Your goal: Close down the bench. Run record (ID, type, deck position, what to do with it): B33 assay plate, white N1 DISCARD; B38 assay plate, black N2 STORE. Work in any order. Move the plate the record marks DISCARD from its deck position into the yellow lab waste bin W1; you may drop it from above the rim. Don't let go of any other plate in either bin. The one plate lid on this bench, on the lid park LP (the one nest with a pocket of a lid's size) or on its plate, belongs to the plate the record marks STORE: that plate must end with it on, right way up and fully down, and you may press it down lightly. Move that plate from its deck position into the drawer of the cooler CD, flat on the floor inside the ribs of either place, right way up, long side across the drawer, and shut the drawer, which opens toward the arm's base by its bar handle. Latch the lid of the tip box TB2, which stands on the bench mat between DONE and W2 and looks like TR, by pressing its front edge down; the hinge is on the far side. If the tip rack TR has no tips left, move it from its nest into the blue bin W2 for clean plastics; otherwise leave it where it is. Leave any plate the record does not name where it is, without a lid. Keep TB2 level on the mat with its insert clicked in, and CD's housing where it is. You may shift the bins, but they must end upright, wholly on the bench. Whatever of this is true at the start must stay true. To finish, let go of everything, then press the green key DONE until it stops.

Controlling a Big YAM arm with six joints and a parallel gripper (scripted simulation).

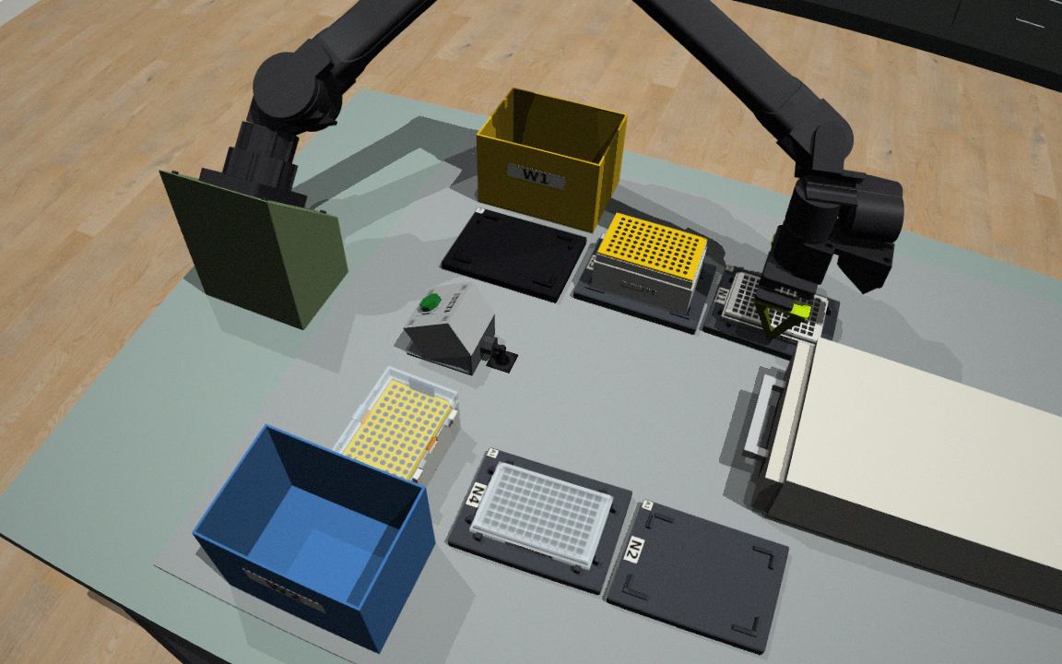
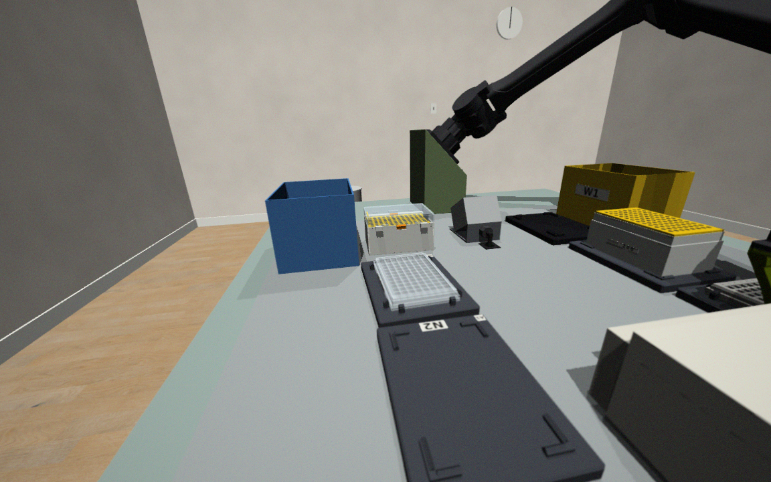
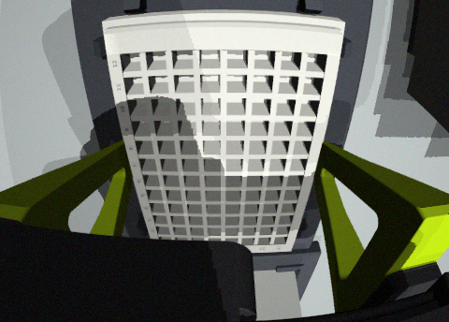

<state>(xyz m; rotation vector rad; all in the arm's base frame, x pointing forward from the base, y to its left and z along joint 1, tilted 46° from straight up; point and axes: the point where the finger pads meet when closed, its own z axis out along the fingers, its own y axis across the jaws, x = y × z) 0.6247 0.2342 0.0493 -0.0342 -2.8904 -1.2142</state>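
The white assay plate lies right at my hand. Also, from my hand: nest N3: 17 cm behind, 1 cm to the right, 2 cm below; then nest N1: 2 cm below; then tip rack TR: 18 cm behind, 1 cm to the right, 3 cm above.
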